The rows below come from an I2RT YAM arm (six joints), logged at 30 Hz.
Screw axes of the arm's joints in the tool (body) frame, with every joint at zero. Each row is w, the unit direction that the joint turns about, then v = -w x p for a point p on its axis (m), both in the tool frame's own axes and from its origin. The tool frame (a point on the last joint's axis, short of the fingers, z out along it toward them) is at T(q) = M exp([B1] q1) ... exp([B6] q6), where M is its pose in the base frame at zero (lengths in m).
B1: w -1 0 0 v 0 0.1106 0
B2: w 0 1 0 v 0.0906 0 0.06
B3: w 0 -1 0 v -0.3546 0 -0.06
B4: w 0 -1 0 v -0.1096 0 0
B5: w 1 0 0 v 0 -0.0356 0
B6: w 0 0 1 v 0 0 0
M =
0 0 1 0.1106
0 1 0 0
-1 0 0 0.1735
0 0 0 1
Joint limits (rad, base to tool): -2.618..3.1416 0..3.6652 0..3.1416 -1.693..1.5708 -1.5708..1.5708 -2.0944..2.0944
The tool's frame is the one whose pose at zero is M.
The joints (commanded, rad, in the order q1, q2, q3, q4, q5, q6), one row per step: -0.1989 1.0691 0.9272 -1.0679 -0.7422 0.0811; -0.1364 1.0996 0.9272 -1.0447 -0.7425 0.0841; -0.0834 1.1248 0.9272 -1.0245 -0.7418 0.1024; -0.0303 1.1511 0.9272 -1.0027 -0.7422 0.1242; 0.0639 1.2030 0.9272 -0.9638 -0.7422 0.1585; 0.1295 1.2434 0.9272 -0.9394 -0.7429 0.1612; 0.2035 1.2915 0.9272 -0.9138 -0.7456 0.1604; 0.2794 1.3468 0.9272 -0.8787 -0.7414 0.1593; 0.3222 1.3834 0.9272 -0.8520 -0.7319 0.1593; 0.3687 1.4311 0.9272 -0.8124 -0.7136 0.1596
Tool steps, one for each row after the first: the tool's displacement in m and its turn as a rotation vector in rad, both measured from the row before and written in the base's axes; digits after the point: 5 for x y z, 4 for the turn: 0.00739 0.01036 -0.00415 0.0026 0.0090 0.0605; 0.00565 0.00946 -0.00359 0.0059 0.0168 0.0401; 0.00537 0.01010 -0.00386 0.0069 0.0189 0.0381; 0.00869 0.01937 -0.00826 0.0078 0.0363 0.0703; 0.00496 0.01458 -0.00703 -0.0004 0.0179 0.0639; 0.00411 0.01742 -0.00889 -0.0013 0.0221 0.0754; 0.00386 0.01893 -0.01081 -0.0088 0.0179 0.0755; 0.00250 0.01126 -0.00756 -0.0117 0.0067 0.0403; 0.00359 0.01302 -0.01026 -0.0194 0.0018 0.0416
